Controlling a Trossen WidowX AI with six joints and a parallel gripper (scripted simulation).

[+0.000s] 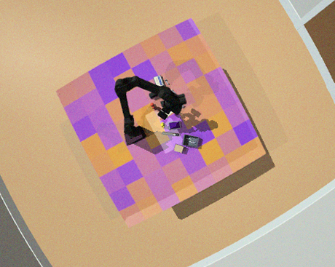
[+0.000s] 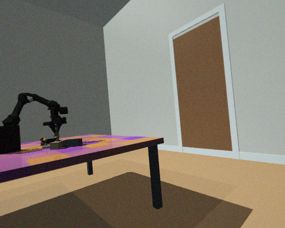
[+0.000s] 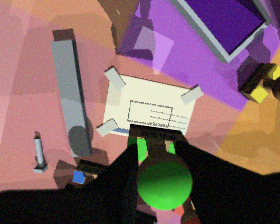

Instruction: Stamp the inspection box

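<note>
My gripper tip is now 90 mm above the white card. Also, from my gripper tip: green stamp (right at my gripper tip); blue stamp (100 mm to the left, 70 mm below, 30 mm ahead); grey ruler (80 mm below, 80 mm ahead, 20 mm to the left).
</note>
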